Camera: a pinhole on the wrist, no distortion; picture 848 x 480 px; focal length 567.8 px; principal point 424.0 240.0 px. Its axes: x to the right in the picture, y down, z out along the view. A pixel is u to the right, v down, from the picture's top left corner.
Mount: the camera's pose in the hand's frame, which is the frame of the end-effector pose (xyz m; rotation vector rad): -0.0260 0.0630 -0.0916 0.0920 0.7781 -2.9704
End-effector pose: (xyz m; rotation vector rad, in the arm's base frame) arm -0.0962 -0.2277 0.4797 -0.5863 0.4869 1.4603
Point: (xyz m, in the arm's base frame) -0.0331 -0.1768 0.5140
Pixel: 269.3 368.7
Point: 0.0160 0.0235 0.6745
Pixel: 262.6 208.2
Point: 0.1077 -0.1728 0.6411
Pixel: 453.3 438.5
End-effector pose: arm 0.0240 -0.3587 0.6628 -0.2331 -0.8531 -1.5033
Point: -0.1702 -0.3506 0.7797
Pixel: 185.5 358.0
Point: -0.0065 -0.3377 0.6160
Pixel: 486.4 471.0
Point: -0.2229 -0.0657 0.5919
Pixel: 691.0 348.0
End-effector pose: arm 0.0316 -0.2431 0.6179 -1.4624 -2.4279 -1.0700
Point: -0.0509 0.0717 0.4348
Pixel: 83.2 153.5
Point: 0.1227 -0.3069 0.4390
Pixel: 748.3 173.5
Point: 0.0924 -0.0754 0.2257
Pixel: 448.4 125.5
